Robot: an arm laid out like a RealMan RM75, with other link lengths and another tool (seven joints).
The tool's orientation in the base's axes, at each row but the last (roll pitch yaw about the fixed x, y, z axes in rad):
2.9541 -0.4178 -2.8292
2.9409 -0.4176 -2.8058
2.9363 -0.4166 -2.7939
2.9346 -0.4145 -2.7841
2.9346 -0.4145 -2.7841
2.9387 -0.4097 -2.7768
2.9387 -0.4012 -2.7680
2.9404 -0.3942 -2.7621
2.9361 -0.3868 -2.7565
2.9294 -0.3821 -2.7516
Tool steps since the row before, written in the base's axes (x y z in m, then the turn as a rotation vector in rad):
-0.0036 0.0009 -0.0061 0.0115 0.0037 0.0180
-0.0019 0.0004 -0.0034 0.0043 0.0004 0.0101
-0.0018 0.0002 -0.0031 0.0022 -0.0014 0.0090
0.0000 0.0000 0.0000 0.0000 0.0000 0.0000
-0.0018 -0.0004 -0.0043 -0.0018 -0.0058 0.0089
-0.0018 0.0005 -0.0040 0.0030 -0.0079 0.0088
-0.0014 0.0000 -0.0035 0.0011 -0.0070 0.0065
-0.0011 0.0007 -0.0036 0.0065 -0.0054 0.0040
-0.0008 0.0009 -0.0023 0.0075 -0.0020 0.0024
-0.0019 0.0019 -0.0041 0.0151 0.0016 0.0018
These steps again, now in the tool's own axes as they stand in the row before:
0.0004 0.0007 0.0071 -0.0037 0.0040 -0.0210
0.0001 0.0002 0.0039 0.0003 0.0012 -0.0109
0.0002 0.0001 0.0036 0.0022 -0.0002 -0.0091
0.0000 0.0000 0.0000 0.0000 0.0000 0.0000
-0.0001 -0.0007 0.0046 0.0070 -0.0033 -0.0075
-0.0002 0.0002 0.0044 0.0035 -0.0067 -0.0096
-0.0002 -0.0003 0.0038 0.0039 -0.0057 -0.0067
-0.0007 0.0003 0.0038 -0.0022 -0.0062 -0.0066
-0.0005 0.0006 0.0025 -0.0048 -0.0036 -0.0054
-0.0006 0.0015 0.0046 -0.0129 -0.0027 -0.0078

